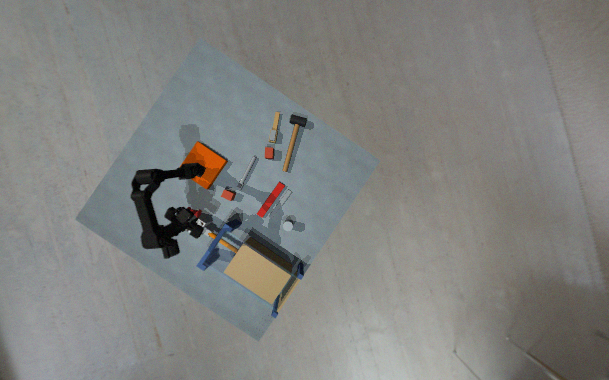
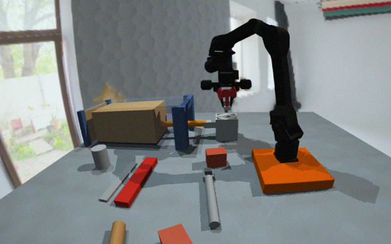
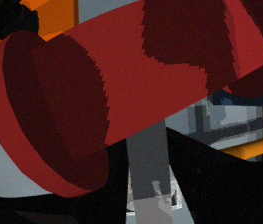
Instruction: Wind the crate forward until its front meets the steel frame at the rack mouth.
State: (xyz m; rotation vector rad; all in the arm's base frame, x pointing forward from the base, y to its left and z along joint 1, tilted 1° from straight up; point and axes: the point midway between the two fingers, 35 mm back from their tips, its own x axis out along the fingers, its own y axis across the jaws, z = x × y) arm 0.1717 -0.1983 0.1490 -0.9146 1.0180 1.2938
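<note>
Right now the grey crank handle is 10 mm to the right of my gripper tip and 20 mm above it. Also, from my gripper tip: grey winch 20 mm behind, 80 mm to the right, 110 mm below; red knob 30 mm to the left, 40 mm above; frame 150 mm ahead, 80 mm to the right, 40 mm below.
</note>
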